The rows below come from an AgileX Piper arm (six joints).
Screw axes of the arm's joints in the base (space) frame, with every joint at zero. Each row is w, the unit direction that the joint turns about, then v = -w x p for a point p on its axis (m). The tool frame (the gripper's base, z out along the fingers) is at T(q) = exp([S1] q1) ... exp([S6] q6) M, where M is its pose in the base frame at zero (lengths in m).
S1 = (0, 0, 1, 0, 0, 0)
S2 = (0, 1, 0, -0.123, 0, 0)
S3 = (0, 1, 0, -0.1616, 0, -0.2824)
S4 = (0.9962, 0, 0.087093, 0, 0.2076, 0)
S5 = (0, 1, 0, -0.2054, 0, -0.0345)
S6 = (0.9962, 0, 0.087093, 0, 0.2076, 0)
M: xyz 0.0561 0 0.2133 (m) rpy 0 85 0 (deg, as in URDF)
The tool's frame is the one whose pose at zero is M.
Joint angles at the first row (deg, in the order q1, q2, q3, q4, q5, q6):
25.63 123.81 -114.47 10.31 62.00 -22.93
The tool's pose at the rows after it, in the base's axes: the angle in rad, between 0 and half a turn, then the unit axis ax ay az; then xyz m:
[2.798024 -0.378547 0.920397 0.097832 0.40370 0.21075 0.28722]
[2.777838 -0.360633 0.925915 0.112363 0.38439 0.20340 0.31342]
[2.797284 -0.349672 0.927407 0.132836 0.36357 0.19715 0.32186]
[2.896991 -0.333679 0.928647 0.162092 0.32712 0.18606 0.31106]
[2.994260 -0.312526 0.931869 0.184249 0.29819 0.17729 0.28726]
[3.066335 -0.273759 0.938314 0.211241 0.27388 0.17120 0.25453]
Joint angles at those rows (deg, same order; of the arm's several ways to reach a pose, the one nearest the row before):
25.63 119.57 -114.47 10.42 69.69 -20.97
25.63 114.27 -111.47 11.54 70.51 -18.71
25.63 109.49 -105.86 13.85 70.51 -17.92
25.63 102.58 -93.56 17.86 70.51 -17.60
25.63 98.12 -82.17 21.34 68.94 -17.43
25.63 95.34 -70.72 26.03 64.12 -17.14

